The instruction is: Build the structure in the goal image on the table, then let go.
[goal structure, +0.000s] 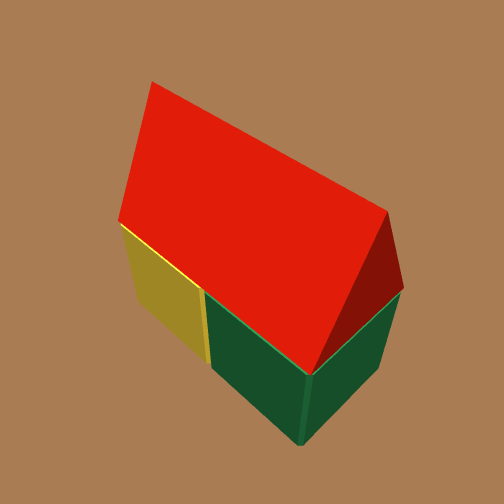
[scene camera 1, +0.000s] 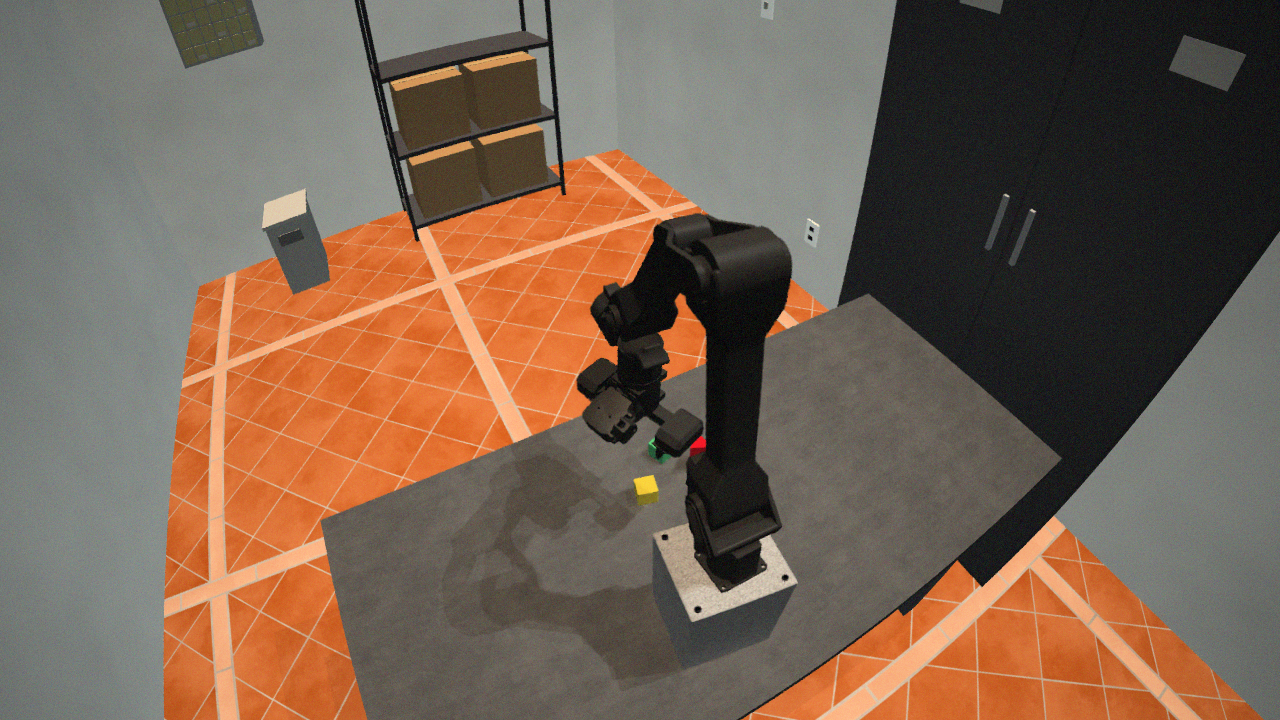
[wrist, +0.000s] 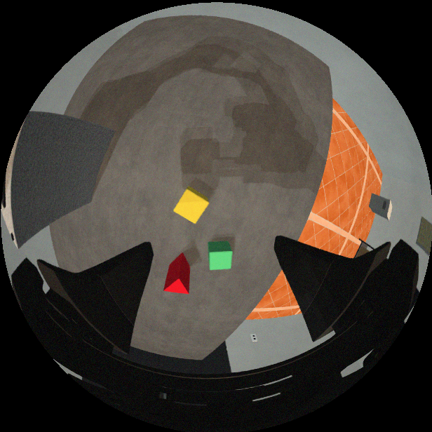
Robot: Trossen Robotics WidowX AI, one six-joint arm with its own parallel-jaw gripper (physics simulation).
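Pixels of known places: gripper, fingertip midpoint: [scene camera 1: 636, 441]; arm's base, link origin: [scene camera 1: 730, 561].
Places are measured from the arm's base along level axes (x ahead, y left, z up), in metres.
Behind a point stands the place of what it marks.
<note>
A yellow cube [scene camera 1: 646, 490] {z -0.163, x 0.234, y -0.013 m} [wrist: 191, 205] sits on the dark grey table [scene camera 1: 859, 385] {z -0.196, x 0.256, y -0.512 m} [wrist: 120, 210]. A green cube [scene camera 1: 654, 450] {z -0.171, x 0.305, y -0.066 m} [wrist: 220, 259] stands apart from it, partly hidden by a finger in the scene view. A red triangular block [scene camera 1: 698, 445] {z -0.130, x 0.251, y -0.118 m} [wrist: 178, 278] lies close to the green cube, with a gap between them; the arm hides much of it in the scene view. My gripper [scene camera 1: 637, 410] [wrist: 213, 246] is open and empty, above the table. In the wrist view the green and red blocks show between the spread fingers, and the yellow cube shows beyond the fingertips.
The arm's base stands on a grey pedestal block [scene camera 1: 725, 577] {z 0.012, x -0.019, y 0.020 m} [wrist: 57, 172] close to the yellow cube. A black cabinet [scene camera 1: 948, 214] stands behind the table's right end. A shelf rack [scene camera 1: 465, 55] with boxes and a grey bin [scene camera 1: 304, 255] [wrist: 380, 205] stand beyond the table.
</note>
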